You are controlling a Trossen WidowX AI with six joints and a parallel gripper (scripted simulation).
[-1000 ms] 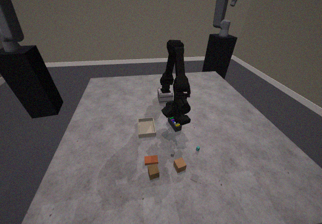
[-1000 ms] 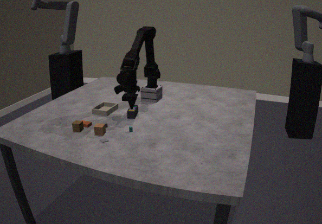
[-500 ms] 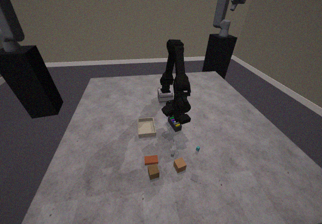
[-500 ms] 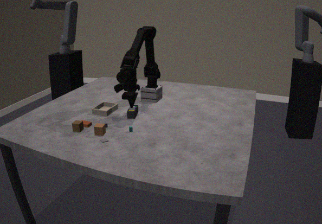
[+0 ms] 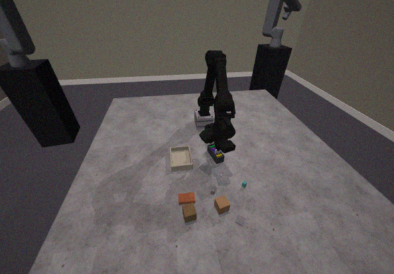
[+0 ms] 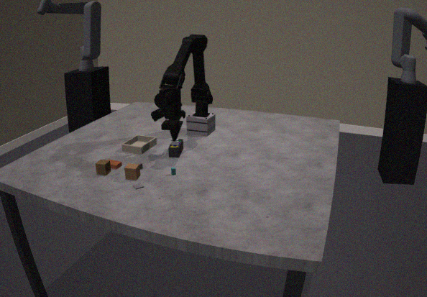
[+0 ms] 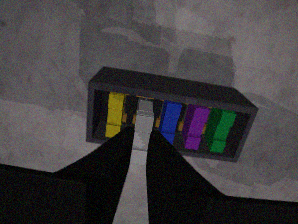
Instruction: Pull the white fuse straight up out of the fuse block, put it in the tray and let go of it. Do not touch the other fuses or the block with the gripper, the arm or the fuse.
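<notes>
Now: the beige tray 180 mm to the right of my gripper tip, 50 mm below it and 40 mm behind it. Round my gripper tip: white fuse: 10 mm below; teal cube: 180 mm ahead, 60 mm to the left, 50 mm below; grey cube: 180 mm ahead, 80 mm to the right, 50 mm below.
</notes>
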